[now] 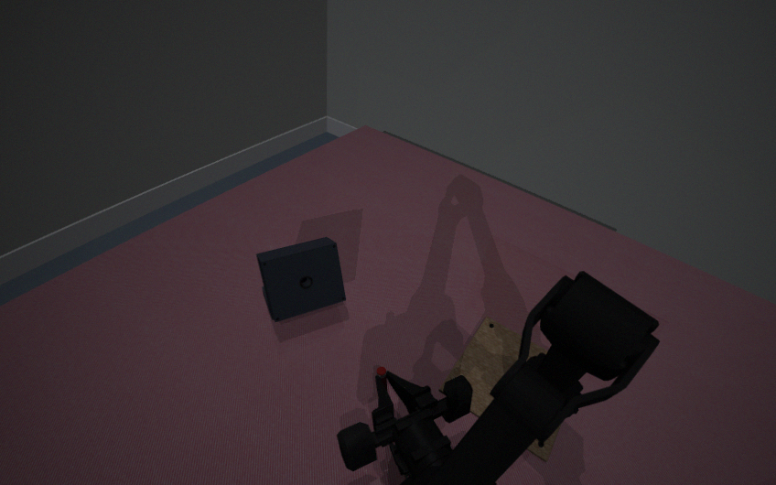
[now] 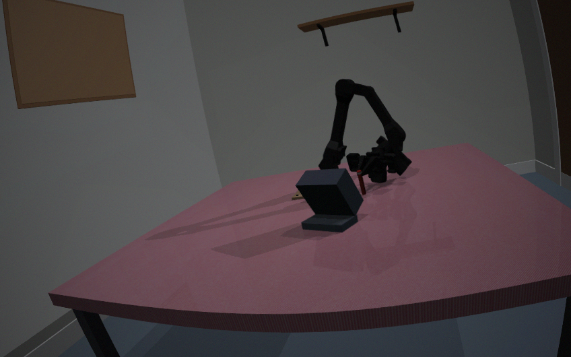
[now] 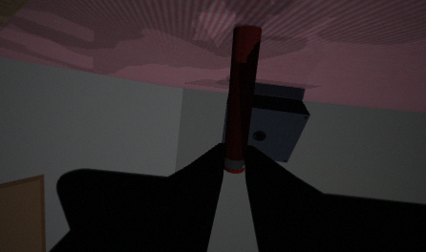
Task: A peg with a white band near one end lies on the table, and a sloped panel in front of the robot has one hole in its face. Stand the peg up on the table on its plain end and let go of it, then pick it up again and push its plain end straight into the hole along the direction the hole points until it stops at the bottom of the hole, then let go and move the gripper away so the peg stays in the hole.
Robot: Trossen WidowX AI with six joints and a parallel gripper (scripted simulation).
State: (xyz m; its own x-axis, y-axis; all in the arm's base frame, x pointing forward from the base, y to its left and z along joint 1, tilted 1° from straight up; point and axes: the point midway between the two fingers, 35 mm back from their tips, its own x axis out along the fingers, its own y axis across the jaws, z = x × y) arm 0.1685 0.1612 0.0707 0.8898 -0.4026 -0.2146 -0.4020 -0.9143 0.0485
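My gripper tip is now 10 mm above the peg. From my gripper tip the other things lie so: sloped panel 220 mm ahead, 40 mm to the right, 10 mm above; flat foot 250 mm ahead, 60 mm below, 50 mm to the right.
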